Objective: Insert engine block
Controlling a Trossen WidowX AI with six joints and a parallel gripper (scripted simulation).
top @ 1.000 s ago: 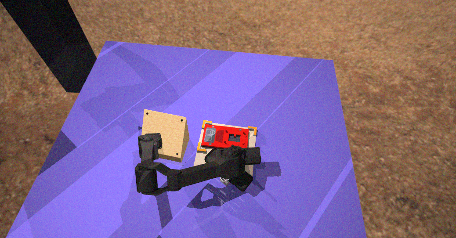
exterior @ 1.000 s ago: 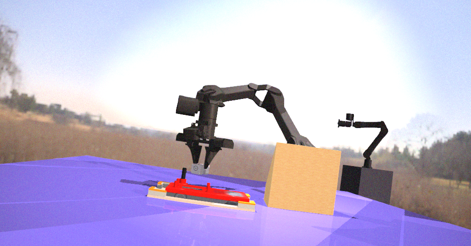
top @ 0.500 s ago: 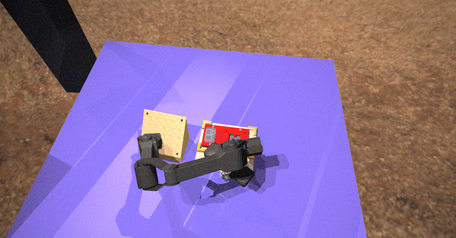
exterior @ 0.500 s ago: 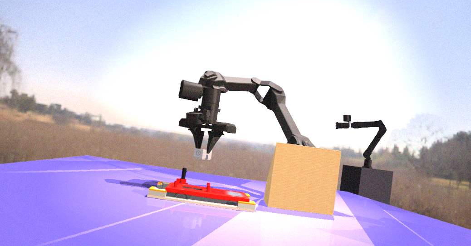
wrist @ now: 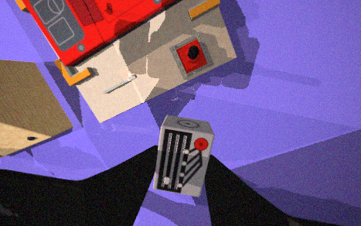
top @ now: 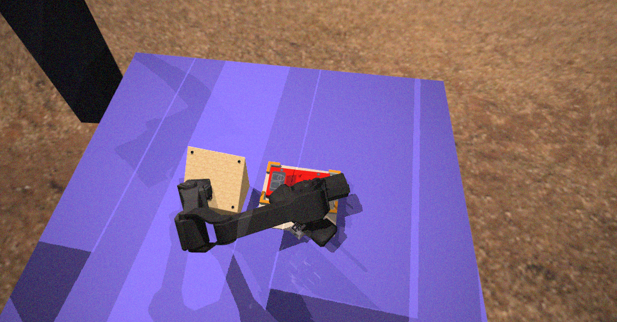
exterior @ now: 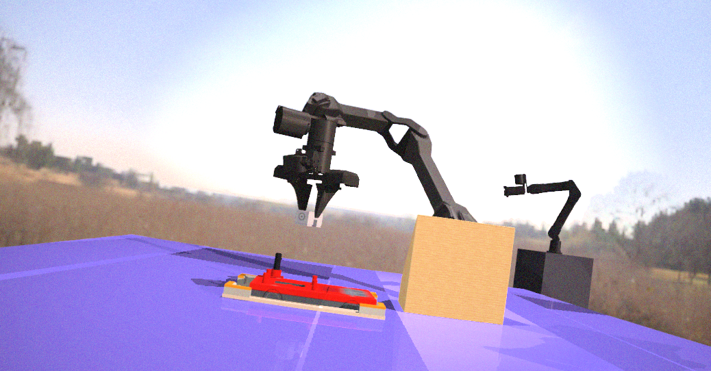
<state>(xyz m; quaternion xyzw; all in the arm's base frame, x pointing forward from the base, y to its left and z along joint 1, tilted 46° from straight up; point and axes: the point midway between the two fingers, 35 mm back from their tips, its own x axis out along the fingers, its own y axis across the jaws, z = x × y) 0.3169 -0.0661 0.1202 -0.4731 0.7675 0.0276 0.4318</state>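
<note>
Right now the beige base plate is 170 mm to the left of my gripper tip and 130 mm below it. From my gripper tip the other things lie so: black peg 110 mm below, 70 mm to the left, 50 mm ahead; then grey engine block 10 mm below.
</note>
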